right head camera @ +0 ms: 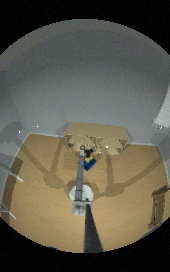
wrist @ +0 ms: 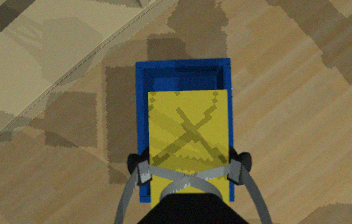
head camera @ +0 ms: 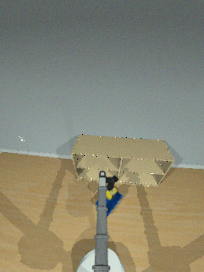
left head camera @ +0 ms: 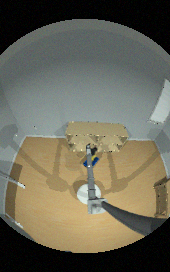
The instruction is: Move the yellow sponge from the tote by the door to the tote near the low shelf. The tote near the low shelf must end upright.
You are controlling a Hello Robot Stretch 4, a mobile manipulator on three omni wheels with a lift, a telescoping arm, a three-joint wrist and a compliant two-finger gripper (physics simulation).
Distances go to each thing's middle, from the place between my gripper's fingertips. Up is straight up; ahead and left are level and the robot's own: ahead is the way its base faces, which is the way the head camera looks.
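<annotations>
The yellow sponge [wrist: 188,130] is 1 cm to the right of my hand, and it's also 1 cm above it and 1 cm ahead of it.
</annotations>
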